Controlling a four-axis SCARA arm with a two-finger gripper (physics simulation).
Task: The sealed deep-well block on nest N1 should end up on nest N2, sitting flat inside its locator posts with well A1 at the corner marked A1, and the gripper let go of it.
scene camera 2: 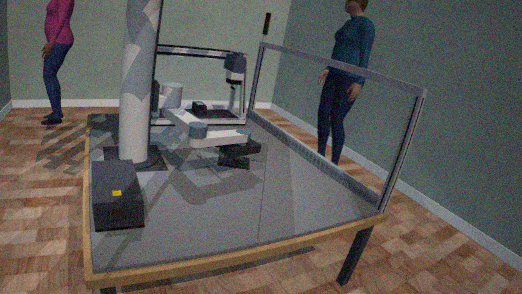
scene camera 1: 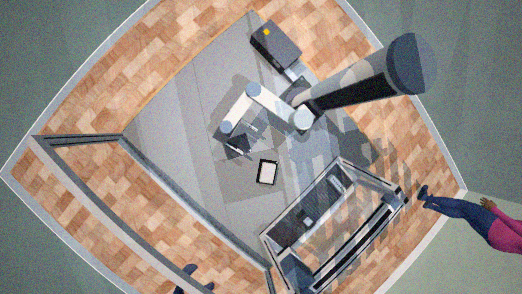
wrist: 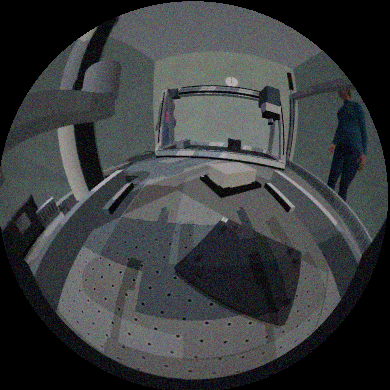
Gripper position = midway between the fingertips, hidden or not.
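Observation:
My gripper [wrist: 200, 174] is visible, as are a sealed deep-well block [wrist: 226, 174] and a nest N2 [wrist: 245, 270]. A dark controller box [scene camera 1: 277, 45] is also seen.

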